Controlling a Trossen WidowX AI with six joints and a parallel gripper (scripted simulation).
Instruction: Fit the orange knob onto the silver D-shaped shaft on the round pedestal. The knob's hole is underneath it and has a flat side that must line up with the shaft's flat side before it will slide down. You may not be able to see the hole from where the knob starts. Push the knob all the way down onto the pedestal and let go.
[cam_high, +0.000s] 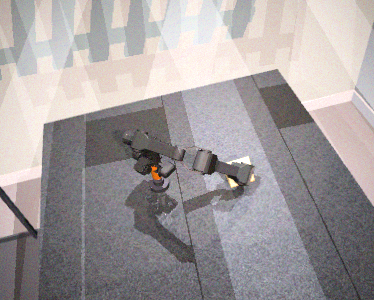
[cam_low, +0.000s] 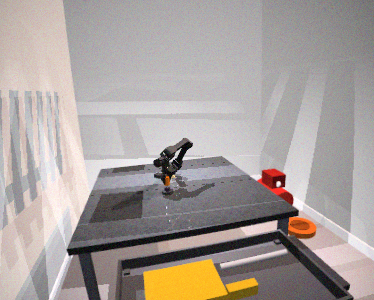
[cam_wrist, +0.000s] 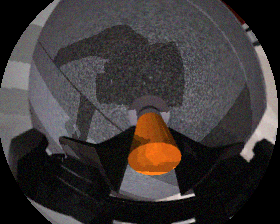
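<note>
The orange knob is 30 mm above my gripper tip. Round my gripper tip: dark round pedestal: 40 mm below.
</note>
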